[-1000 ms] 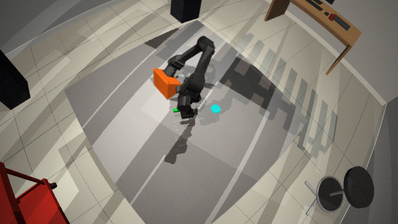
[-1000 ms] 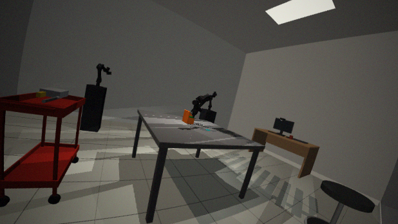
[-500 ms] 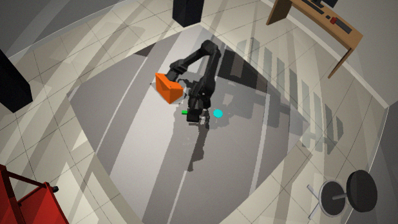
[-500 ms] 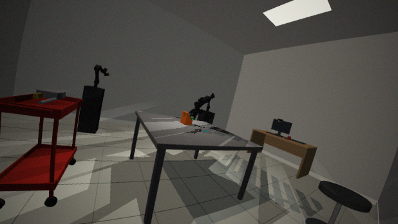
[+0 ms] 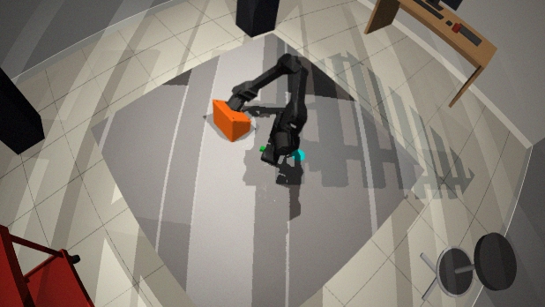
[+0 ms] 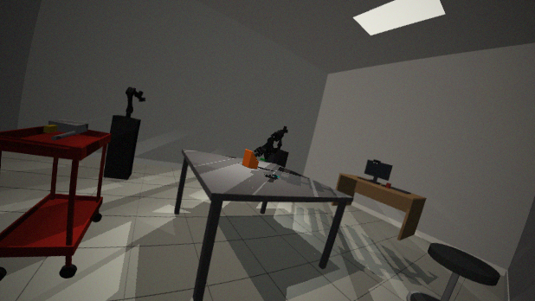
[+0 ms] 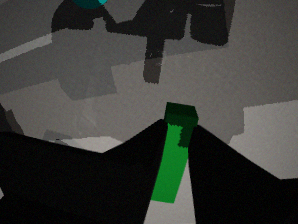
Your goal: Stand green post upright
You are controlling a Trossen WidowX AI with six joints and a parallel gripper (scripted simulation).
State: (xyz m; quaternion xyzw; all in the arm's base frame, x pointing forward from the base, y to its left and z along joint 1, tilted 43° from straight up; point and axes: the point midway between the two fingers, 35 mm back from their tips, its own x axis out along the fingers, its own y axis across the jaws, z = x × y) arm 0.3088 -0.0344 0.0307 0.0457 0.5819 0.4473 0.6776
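Now: gripper tip 2 cm past the green post and 1 cm to the left of it. The rest, counted from my gripper tip: cyan circle 2 cm ahead, 15 cm to the left, 13 cm below.
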